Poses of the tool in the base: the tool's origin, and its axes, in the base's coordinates. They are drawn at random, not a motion.
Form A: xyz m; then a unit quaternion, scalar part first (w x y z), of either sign.
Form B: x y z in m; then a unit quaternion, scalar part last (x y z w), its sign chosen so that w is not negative. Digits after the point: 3 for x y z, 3 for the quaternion.
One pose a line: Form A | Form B
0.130 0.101 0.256 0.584 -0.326 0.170 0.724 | 0.130 0.101 0.256 -0.326 0.170 0.724 0.584
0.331 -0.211 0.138 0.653 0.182 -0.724 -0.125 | 0.331 -0.211 0.138 0.182 -0.724 -0.125 0.653
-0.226 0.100 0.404 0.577 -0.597 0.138 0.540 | -0.226 0.100 0.404 -0.597 0.138 0.540 0.577
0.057 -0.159 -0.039 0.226 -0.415 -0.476 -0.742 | 0.057 -0.159 -0.039 -0.415 -0.476 -0.742 0.226
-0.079 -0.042 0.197 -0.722 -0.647 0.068 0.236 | -0.079 -0.042 0.197 0.647 -0.068 -0.236 0.722
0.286 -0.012 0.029 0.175 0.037 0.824 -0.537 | 0.286 -0.012 0.029 0.037 0.824 -0.537 0.175
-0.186 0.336 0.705 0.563 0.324 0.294 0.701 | -0.186 0.336 0.705 0.324 0.294 0.701 0.563
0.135 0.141 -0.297 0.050 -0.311 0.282 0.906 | 0.135 0.141 -0.297 -0.311 0.282 0.906 0.050
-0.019 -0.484 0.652 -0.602 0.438 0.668 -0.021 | -0.019 -0.484 0.652 -0.438 -0.668 0.021 0.602
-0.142 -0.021 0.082 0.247 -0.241 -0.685 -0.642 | -0.142 -0.021 0.082 -0.241 -0.685 -0.642 0.247
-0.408 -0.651 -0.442 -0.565 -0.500 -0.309 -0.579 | -0.408 -0.651 -0.442 0.500 0.309 0.579 0.565
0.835 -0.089 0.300 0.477 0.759 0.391 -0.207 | 0.835 -0.089 0.300 0.759 0.391 -0.207 0.477
